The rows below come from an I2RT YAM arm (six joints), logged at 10 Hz.
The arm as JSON. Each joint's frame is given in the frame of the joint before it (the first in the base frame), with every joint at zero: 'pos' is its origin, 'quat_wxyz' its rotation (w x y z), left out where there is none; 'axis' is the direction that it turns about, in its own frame. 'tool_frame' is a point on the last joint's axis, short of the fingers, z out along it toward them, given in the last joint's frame.
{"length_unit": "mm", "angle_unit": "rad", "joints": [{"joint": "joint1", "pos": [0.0, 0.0, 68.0], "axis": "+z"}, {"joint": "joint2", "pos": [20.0, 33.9, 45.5], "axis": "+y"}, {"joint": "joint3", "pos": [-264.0, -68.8, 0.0], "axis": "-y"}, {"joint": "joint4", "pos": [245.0, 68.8, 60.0], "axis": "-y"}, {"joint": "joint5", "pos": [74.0, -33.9, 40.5], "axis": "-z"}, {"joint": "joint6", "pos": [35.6, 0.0, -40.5], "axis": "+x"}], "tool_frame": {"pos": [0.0, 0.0, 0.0], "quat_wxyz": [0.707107, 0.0, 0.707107, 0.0]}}
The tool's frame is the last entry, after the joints.
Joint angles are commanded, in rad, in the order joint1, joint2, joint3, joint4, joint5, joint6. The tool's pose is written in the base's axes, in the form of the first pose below.
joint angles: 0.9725 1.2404 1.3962 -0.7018 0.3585 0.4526
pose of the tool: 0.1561 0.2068 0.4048 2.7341 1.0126 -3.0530
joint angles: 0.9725 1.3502 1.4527 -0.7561 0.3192 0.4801
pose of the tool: 0.1700 0.2295 0.3903 2.8121 0.9145 -2.9711
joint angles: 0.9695 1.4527 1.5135 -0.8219 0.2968 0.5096
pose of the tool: 0.1828 0.2481 0.3759 2.8792 0.8190 -2.9241
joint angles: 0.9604 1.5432 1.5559 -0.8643 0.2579 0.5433
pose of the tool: 0.1957 0.2639 0.3589 2.9038 0.7250 -2.9125
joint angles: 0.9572 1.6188 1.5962 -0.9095 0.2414 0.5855
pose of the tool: 0.2049 0.2761 0.3445 2.9275 0.6472 -2.9221
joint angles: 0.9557 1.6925 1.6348 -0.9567 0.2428 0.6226
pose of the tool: 0.2132 0.2870 0.3291 2.9708 0.5801 -2.9292
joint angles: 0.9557 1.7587 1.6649 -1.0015 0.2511 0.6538
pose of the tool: 0.2199 0.2959 0.3132 3.0225 0.5210 -2.9326
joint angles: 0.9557 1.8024 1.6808 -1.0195 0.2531 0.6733
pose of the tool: 0.2244 0.3021 0.3017 3.0489 0.4866 -2.9377
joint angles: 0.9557 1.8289 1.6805 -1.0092 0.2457 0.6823
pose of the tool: 0.2276 0.3071 0.2925 3.0514 0.4691 -2.9415
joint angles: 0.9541 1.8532 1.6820 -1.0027 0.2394 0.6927
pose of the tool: 0.2308 0.3110 0.2843 3.0541 0.4524 -2.9487
